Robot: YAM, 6 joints.
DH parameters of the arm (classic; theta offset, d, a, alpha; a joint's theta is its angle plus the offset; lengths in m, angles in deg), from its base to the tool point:
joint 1: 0 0.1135 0.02 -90
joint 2: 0 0 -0.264 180
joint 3: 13.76 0 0.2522 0
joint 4: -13.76 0 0.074 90
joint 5: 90 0 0 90
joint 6: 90 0.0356 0 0
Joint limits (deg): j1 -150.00..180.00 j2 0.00..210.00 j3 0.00..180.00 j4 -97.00..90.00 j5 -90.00..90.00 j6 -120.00..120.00
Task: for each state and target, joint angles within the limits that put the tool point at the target. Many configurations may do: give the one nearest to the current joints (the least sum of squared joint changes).
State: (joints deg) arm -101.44 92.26 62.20 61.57 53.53 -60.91
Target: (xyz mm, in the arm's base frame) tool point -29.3 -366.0 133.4
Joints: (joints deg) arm -90.15 113.08 45.55 55.73 52.74 -60.91
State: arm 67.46 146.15 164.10 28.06 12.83 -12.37
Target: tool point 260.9 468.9 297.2
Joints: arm 62.04 126.66 109.78 9.26 17.29 -12.37
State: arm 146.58 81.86 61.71 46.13 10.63 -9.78
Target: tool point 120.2 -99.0 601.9
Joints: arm 138.51 34.60 91.40 55.98 8.82 -9.78
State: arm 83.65 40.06 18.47 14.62 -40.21 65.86
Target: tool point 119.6 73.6 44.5
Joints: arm 26.45 86.35 5.48 11.94 -20.75 65.86
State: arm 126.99 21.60 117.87 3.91 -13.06 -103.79
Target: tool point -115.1 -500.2 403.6
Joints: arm 78.04 12.58 139.44 11.15 -14.55 -103.79
